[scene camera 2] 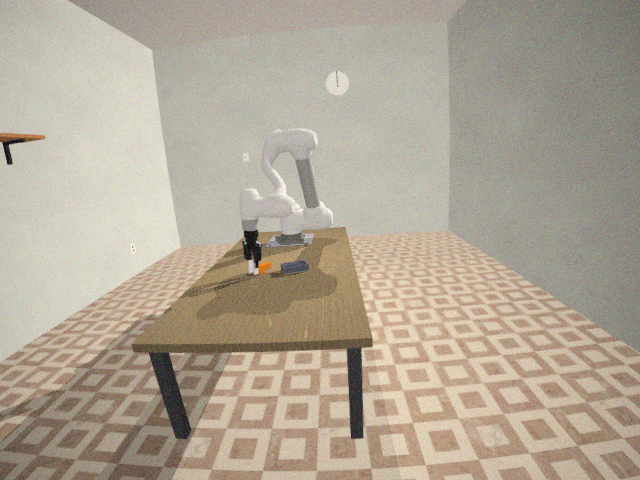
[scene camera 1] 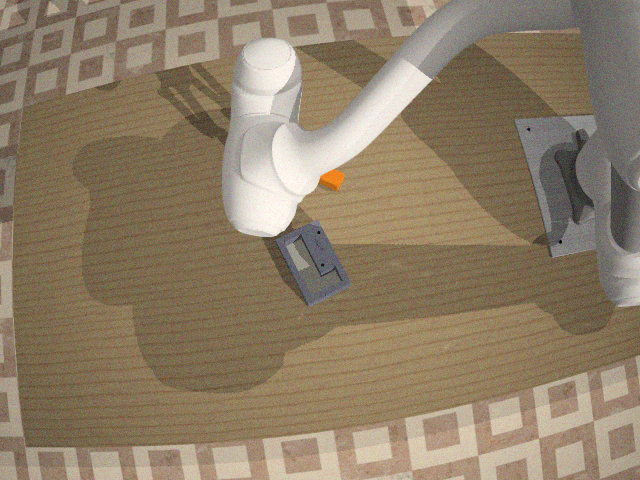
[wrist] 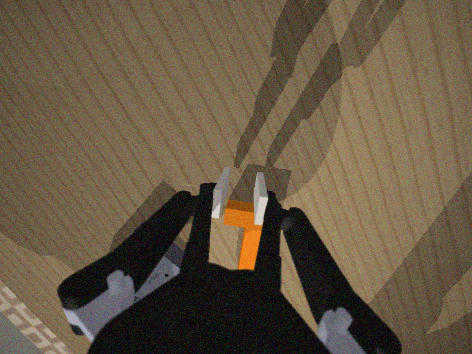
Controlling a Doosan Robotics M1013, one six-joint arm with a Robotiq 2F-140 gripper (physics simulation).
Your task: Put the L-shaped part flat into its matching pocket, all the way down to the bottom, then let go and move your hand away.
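Frame: origin at the arm's base, x left, y back, z up, level; metres.
Seen in the pictures: gripper, fingertip midpoint: (scene camera 2: 253, 273) (wrist: 242, 180); arm's base, link origin: (scene camera 2: 292, 239) (scene camera 1: 593, 183).
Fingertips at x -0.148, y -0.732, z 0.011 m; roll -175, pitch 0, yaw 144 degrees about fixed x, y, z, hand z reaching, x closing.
Note:
Offsets run from my fingertips to a thing's middle. "spot": to the spot under its first point. Level surfaces: height alone.
The orange L-shaped part {dx +0.043, dy +0.082, dz -0.001 m} (scene camera 1: 333, 179) (scene camera 2: 264, 267) (wrist: 239, 217) lies on the table, partly hidden by the arm in scene camera 1 and by the gripper in the wrist view. The blue-grey block {dx +0.219, dy +0.053, dz +0.003 m} (scene camera 1: 321, 250) (scene camera 2: 295, 267) (wrist: 159, 281) has an empty L-shaped pocket {spot: dx +0.249, dy +0.048, dz -0.011 m} (scene camera 1: 313, 280) and lies apart from the part. My gripper (scene camera 2: 253, 269) (wrist: 242, 180) points down, partly open, with a narrow gap between its pale fingertips and nothing clamped. In the wrist view the fingertips stand on either side of the part's near end; whether one touches it is unclear. The arm hides the gripper in scene camera 1.
The wooden table {dz -0.016 m} (scene camera 1: 206, 330) (scene camera 2: 289, 320) carries the arm's grey base plate (scene camera 1: 535, 175) (scene camera 2: 275, 241) at its far end. The arm (scene camera 1: 372, 113) (scene camera 2: 273, 204) reaches over the table from that base. The block stands beside the part, to its right in scene camera 2.

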